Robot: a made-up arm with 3 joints. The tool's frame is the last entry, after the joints. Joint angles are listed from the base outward.
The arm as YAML. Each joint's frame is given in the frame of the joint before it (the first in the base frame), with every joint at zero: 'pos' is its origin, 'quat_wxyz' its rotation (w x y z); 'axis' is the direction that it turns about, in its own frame. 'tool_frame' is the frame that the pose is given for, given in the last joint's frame.
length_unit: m
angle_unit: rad
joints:
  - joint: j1
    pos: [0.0, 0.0, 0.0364]
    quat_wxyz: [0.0, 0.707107, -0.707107, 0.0]
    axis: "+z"
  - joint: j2
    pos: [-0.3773, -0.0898, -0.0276]
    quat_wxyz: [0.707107, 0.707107, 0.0, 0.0]
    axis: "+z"
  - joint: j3
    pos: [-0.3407, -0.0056, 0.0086]
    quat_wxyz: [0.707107, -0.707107, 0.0, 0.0]
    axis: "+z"
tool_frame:
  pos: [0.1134, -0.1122, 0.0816]
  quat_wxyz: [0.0, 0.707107, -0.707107, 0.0]
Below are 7 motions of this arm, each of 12 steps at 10 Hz.
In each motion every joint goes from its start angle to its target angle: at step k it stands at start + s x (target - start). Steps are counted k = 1, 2, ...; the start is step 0. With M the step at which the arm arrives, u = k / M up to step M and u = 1 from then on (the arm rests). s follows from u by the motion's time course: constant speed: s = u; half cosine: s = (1 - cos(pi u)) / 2; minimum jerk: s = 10 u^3 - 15 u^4 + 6 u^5.
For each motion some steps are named. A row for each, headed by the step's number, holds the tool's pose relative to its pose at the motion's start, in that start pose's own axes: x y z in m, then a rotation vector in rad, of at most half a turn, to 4 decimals.
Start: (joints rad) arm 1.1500 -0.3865 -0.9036
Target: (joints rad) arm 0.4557 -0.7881 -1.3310
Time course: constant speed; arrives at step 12
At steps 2, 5, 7, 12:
2: -0.0281 0.0816 -0.0152 -0.0776 0.0261 0.1769
5: -0.0879 0.1932 -0.0467 -0.2017 0.0678 0.4356
7: -0.1379 0.2579 -0.0734 -0.2900 0.0977 0.6029
12: -0.2878 0.3765 -0.1567 -0.5319 0.1818 0.9981

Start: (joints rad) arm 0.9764 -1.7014 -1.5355
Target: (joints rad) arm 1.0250 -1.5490 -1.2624
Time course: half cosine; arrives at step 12
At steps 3, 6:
3: -0.0028 -0.0061 0.0084 0.0083 -0.0219 -0.0391
6: -0.0110 -0.0207 0.0275 0.0320 -0.0733 -0.1342

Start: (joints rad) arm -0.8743 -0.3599 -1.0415
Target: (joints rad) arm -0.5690 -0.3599 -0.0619
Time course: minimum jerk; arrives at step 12
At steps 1, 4, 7, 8, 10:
1: -0.0003 -0.0017 -0.0001 0.0005 0.0003 -0.0064
4: -0.0184 -0.0659 -0.0063 0.0183 0.0134 -0.2656
7: -0.0803 -0.1739 -0.0214 0.0477 0.0542 -0.8265
8: -0.1025 -0.1977 -0.0260 0.0538 0.0701 -0.9993
10: -0.1308 -0.2215 -0.0313 0.0593 0.0927 -1.2195

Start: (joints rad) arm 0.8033 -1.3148 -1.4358
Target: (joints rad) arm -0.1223 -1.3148 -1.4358
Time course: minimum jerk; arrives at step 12
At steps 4, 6, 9, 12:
4: -0.0024 0.0847 0.0346 -0.1862 -0.0253 0.0492
6: -0.0137 0.2088 0.0554 -0.4436 -0.0603 0.1172
9: -0.0430 0.3767 0.0310 -0.7954 -0.1080 0.2101
12: -0.0528 0.4178 0.0148 -0.8873 -0.1205 0.2344

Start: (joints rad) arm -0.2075 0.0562 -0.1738
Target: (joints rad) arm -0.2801 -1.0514 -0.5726
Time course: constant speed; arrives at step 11
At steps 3, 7, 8, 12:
3: -0.0055 -0.0145 -0.0751 -0.2949 0.0665 0.1277
7: -0.0191 -0.0682 -0.1665 -0.6796 0.1963 0.2883
8: -0.0233 -0.0876 -0.1861 -0.7741 0.2360 0.3251
12: -0.0366 -0.1585 -0.2328 -1.0529 0.3728 0.4240

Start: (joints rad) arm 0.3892 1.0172 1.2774
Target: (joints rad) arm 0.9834 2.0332 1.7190
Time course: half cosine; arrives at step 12
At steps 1, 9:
1: -0.0004 0.0048 0.0037 0.0132 0.0141 -0.0128
9: 0.0471 0.1314 0.2389 0.6099 0.7950 -0.4077

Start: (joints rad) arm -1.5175 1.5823 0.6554
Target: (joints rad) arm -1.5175 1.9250 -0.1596
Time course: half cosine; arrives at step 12
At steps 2, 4, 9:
2: 0.0050 0.0076 0.0042 0.0186 0.0135 0.0546
4: 0.0171 0.0297 0.0165 0.0730 0.0451 0.2036
9: 0.0393 0.1078 0.0701 0.2845 0.0904 0.6906

